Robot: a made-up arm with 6 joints.
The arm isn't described. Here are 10 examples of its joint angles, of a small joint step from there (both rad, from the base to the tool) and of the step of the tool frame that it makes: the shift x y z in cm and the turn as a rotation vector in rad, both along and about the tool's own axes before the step.
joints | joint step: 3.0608 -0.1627 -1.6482 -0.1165 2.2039 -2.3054 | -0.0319 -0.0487 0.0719 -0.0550 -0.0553 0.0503
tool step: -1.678 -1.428 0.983 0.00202 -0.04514 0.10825
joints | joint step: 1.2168 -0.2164 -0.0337 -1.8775 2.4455 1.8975 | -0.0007 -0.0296 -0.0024 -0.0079 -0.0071 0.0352
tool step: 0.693 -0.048 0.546 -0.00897 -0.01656 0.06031
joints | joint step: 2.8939 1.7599 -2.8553 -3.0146 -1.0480 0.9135 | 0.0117 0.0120 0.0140 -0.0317 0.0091 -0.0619
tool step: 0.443 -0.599 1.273 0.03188 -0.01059 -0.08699
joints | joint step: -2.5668 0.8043 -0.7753 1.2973 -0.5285 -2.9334 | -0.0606 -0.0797 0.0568 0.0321 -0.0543 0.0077
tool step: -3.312 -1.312 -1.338 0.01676 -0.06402 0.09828
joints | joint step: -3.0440 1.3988 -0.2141 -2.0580 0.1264 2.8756 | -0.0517 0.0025 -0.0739 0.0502 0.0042 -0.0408
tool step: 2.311 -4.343 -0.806 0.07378 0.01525 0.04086
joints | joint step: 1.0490 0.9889 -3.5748 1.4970 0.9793 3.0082 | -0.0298 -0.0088 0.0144 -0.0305 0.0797 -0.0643
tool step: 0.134 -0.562 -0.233 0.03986 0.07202 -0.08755
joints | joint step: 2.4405 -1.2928 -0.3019 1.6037 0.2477 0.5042 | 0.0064 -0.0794 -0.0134 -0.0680 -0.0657 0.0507
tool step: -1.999 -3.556 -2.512 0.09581 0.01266 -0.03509
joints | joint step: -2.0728 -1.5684 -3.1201 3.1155 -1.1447 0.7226 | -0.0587 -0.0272 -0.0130 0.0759 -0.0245 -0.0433
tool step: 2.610 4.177 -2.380 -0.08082 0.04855 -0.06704
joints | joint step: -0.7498 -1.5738 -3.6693 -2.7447 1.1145 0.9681 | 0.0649 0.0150 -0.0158 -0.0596 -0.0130 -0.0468
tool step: -3.501 -1.225 1.055 -0.04126 0.04366 -0.13456
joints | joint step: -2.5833 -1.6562 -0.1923 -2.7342 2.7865 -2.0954 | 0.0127 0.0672 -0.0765 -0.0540 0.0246 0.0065
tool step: -1.977 0.466 0.332 0.02640 0.01166 0.05899
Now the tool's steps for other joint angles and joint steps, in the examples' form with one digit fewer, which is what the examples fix.
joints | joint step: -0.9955 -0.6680 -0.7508 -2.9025 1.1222 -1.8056 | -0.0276 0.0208 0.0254 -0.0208 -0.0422 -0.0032
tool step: 1.18 2.69 -1.81 -0.0794 -0.0166 -0.0434
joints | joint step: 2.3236 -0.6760 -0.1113 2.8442 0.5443 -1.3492 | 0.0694 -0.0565 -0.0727 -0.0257 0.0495 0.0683
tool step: -2.44 -7.15 2.22 0.1703 -0.0933 0.0135
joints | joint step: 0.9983 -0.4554 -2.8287 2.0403 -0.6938 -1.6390 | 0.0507 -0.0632 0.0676 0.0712 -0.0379 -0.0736
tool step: -0.25 0.97 -0.38 -0.0376 -0.0841 0.0180
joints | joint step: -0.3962 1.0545 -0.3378 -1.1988 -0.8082 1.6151 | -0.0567 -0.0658 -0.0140 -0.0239 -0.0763 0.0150
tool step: 2.17 -3.30 -2.26 0.1404 0.0492 -0.0181
